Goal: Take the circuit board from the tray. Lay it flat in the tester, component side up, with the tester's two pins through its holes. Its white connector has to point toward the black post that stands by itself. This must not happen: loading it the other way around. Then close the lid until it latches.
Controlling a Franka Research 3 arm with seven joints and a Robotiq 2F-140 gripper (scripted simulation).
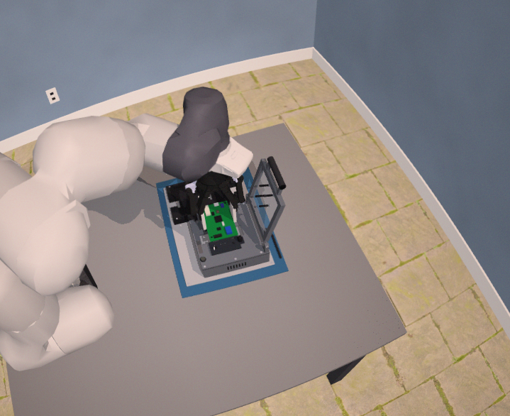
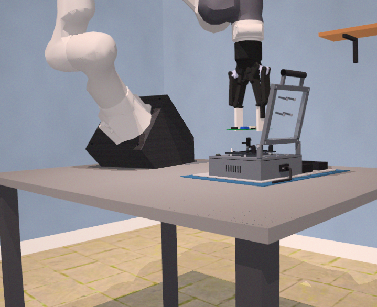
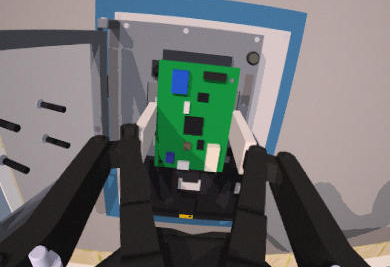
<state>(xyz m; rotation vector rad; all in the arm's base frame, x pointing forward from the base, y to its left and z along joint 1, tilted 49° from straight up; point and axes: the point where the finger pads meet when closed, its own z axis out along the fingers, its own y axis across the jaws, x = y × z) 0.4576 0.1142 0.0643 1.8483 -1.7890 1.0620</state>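
Now: the green circuit board 2 cm below my hand. Round my hand: black nest 8 cm below, 1 cm to the left, 1 cm ahead; tester lid 13 cm ahead, 3 cm above, 1 cm to the right.
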